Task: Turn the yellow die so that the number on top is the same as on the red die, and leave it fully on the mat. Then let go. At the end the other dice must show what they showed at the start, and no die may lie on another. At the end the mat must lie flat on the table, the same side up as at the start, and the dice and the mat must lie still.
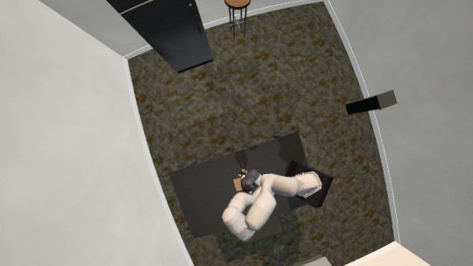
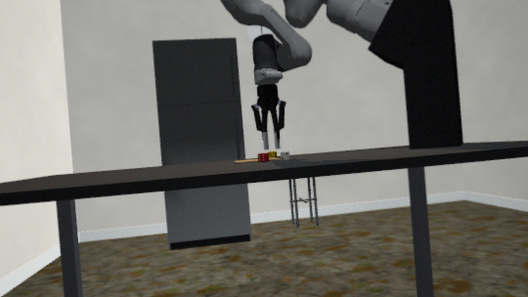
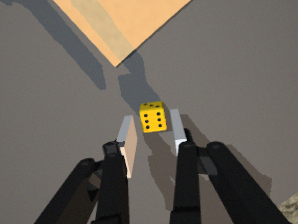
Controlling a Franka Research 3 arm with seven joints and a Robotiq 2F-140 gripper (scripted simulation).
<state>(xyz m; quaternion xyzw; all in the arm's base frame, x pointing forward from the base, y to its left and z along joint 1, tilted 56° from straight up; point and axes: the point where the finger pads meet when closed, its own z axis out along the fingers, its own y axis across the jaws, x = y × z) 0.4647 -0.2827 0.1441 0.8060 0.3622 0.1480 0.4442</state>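
Right now the yellow die is 50 mm below my hand. Also, from my hand: white die 110 mm ahead, 240 mm to the left, 50 mm below; then red die 160 mm ahead, 190 mm to the left, 50 mm below; then tan mat 120 mm ahead, 90 mm to the left, 60 mm below.
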